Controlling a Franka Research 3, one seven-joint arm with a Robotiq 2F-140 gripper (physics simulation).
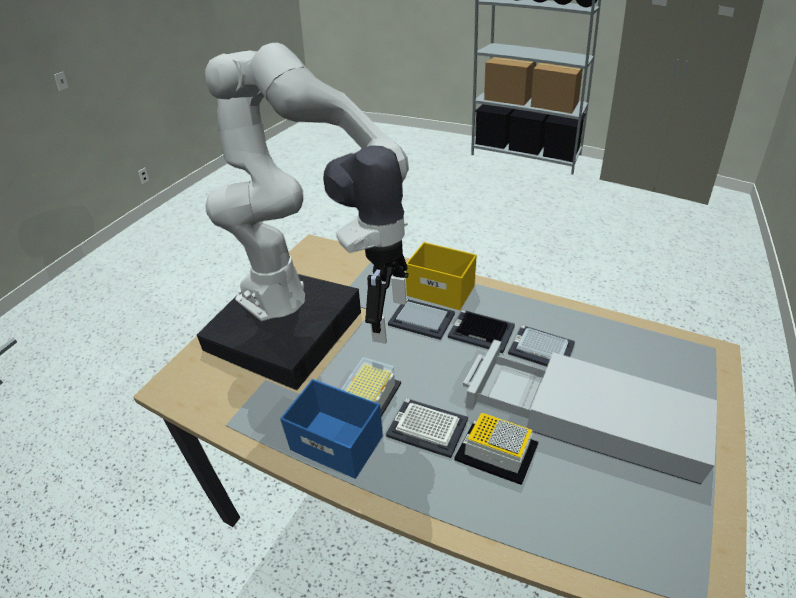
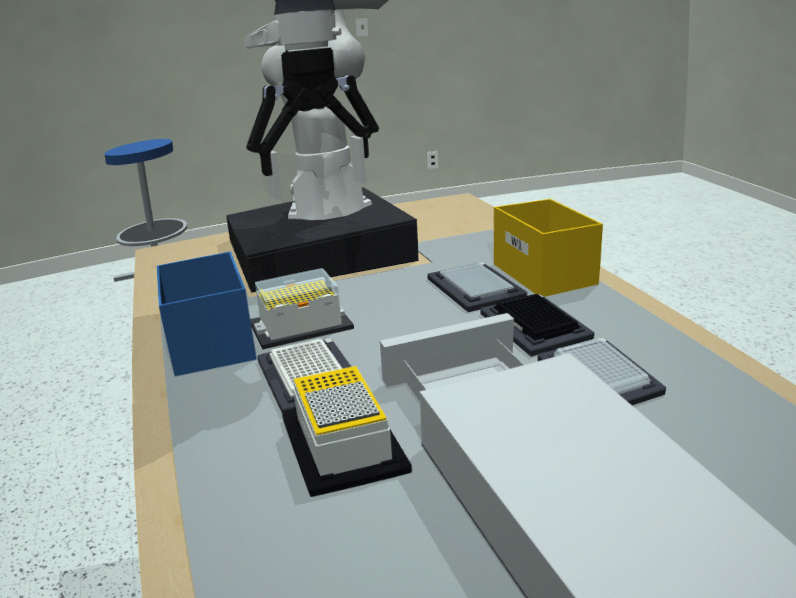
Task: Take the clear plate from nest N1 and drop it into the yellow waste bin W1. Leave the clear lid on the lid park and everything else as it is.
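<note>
A clear plate with a grid of wells [image 1: 543, 342] [image 2: 604, 365] sits flat on a dark nest, the farthest of three from the yellow bin; I cannot read its label. A smooth clear lid [image 1: 421, 317] [image 2: 474, 280] lies flat on the dark holder nearest the yellow bin. The yellow waste bin W1 [image 1: 432, 294] [image 2: 566, 260] stands upright, and no contents show in its visible interior. My gripper [image 1: 389, 310] [image 2: 315, 168] is open and empty, pointing down, high above the table between the arm's base and the lid's holder.
A black plate [image 1: 482, 327] [image 2: 537, 315] sits between lid and clear plate. A grey device [image 1: 630, 411] [image 2: 579, 463] has an open drawer. A blue bin [image 1: 331, 428] [image 2: 205, 321], yellow tip boxes [image 1: 370, 383] [image 1: 498, 440] [image 2: 299, 308] [image 2: 344, 411] and a white plate [image 1: 427, 422] [image 2: 302, 363] stand opposite.
</note>
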